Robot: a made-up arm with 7 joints.
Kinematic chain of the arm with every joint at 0, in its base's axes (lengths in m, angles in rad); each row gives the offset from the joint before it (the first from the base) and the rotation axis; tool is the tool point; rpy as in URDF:
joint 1: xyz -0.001 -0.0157 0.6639 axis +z
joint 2: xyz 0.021 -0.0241 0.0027 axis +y
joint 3: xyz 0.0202 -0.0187 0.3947 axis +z
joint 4: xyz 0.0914 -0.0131 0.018 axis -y
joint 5: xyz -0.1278 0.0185 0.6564 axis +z
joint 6: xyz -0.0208 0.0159 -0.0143 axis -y
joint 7: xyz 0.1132 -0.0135 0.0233 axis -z
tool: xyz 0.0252 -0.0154 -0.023 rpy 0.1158 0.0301 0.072
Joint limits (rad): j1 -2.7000..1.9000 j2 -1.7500..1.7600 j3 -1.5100..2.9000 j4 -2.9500..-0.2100 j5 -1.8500..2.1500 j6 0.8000..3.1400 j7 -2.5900..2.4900
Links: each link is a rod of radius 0.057 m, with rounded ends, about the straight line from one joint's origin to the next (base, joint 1, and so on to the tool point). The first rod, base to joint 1, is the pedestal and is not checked.
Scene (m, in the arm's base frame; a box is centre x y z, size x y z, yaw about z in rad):
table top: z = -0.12
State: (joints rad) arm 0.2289 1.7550 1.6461 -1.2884 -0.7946 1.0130 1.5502
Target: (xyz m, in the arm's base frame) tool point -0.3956 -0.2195 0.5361
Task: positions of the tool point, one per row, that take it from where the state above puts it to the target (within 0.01 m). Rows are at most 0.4 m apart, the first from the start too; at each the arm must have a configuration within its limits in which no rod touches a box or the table.
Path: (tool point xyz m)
1: 0.1808 0.9196 0.5243
2: -0.1751 0.8300 0.5097
3: -0.4399 0.6081 0.4984
4: -0.5679 0.3122 0.4962
5: -0.5462 0.0135 0.5078
6: -0.3956 -0.2195 0.5361

